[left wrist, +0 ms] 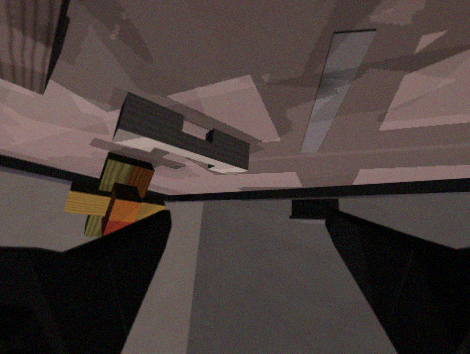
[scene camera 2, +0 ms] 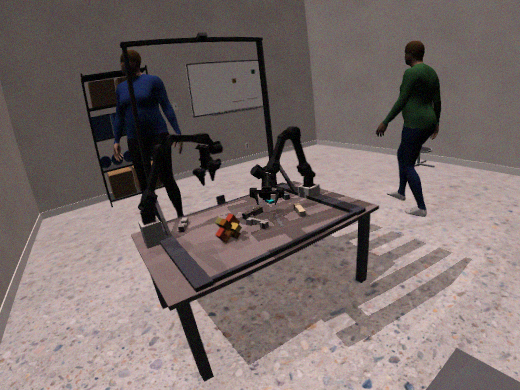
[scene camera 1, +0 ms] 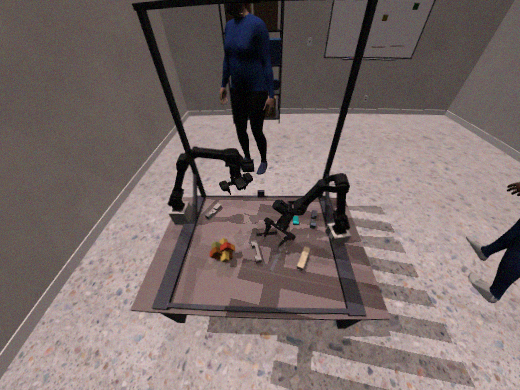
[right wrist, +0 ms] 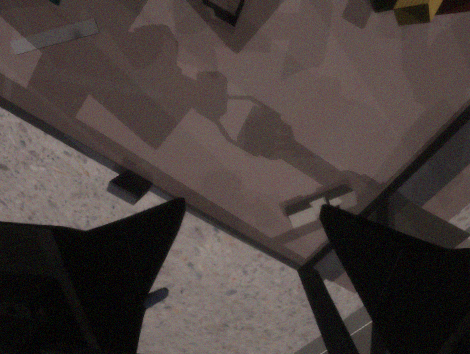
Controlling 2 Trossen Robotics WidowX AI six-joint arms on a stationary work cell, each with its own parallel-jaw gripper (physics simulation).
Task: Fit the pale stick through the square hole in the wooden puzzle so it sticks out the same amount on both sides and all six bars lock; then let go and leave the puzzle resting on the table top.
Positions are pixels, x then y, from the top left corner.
Scene:
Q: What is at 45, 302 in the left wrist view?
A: The left gripper.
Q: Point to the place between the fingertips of the right gripper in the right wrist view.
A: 252, 207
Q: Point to a frame post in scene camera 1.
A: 367, 21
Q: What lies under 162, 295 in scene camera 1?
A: A black frame.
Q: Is the left gripper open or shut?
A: Open.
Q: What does the left gripper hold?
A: Nothing.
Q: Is the right gripper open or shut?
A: Open.

